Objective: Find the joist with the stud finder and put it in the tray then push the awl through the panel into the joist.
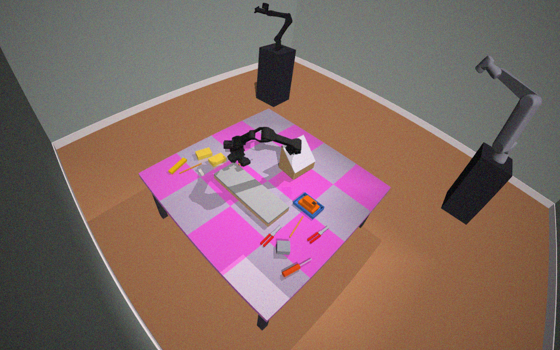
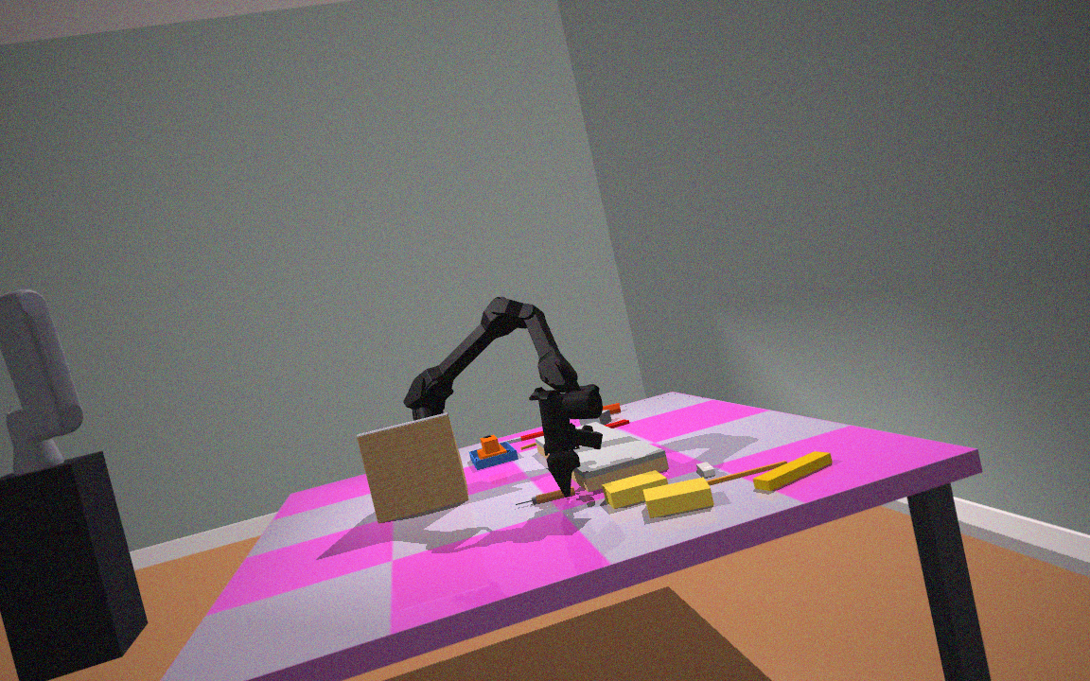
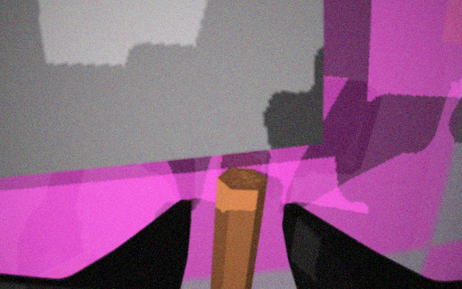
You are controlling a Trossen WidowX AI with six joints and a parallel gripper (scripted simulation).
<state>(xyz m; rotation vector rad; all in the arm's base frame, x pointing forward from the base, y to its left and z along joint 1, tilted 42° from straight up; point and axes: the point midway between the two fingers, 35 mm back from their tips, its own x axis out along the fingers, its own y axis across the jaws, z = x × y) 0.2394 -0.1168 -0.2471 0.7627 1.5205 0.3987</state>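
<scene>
My gripper tip is now 60 mm past the brown-handled awl and 10 mm to the right of it. The rest, counted from my gripper tip: blue tray 570 mm to the left, 40 mm behind, 10 mm above; then small white block 250 mm ahead, 130 mm to the right; then yellow bar 340 mm ahead, 300 mm to the right, 10 mm above.
</scene>
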